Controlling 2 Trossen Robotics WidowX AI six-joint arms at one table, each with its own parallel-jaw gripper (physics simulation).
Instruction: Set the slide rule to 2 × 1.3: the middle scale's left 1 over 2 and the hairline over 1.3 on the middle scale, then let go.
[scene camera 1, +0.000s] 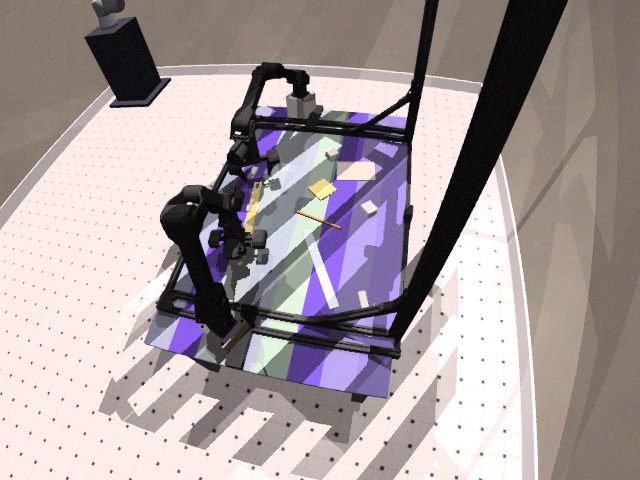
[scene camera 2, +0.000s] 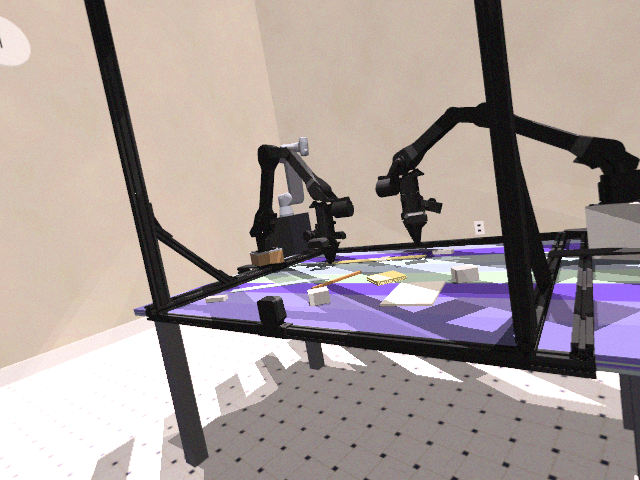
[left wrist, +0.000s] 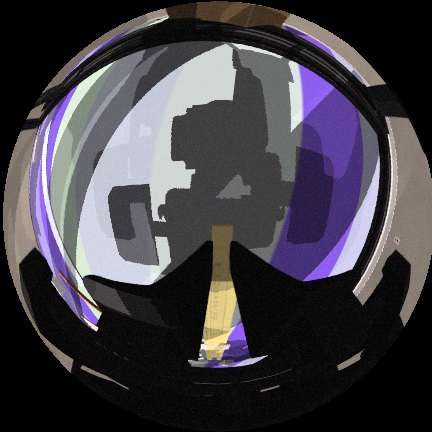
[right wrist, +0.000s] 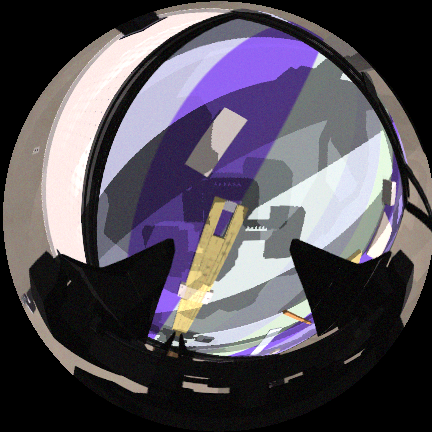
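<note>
The yellow slide rule (scene camera 1: 250, 222) (scene camera 2: 379, 259) (left wrist: 220, 295) (right wrist: 215, 250) lies flat on the table. Its pale cursor (scene camera 1: 251, 207) (right wrist: 187, 291) sits across it between the two grippers. In the right wrist view, the table shows through a gap in the middle channel near the rule's upper end. The scale marks are too small to read. My left gripper (scene camera 2: 330, 259) (left wrist: 220, 246) is shut on the slide rule near its other end. My right gripper (scene camera 2: 417, 241) (right wrist: 234, 245) is open and empty above the end with the gap, its fingers apart on either side.
A pale flat block (scene camera 1: 253, 172) (scene camera 2: 443, 251) (right wrist: 220, 140) lies beyond the rule's gapped end. An orange stick (scene camera 1: 318, 219) (scene camera 2: 337, 279), a yellow pad (scene camera 1: 322, 189) (scene camera 2: 386, 277), a cream sheet (scene camera 1: 356, 171) (scene camera 2: 412, 295), a long white strip (scene camera 1: 321, 271) and small white blocks lie elsewhere. A black frame edges the table.
</note>
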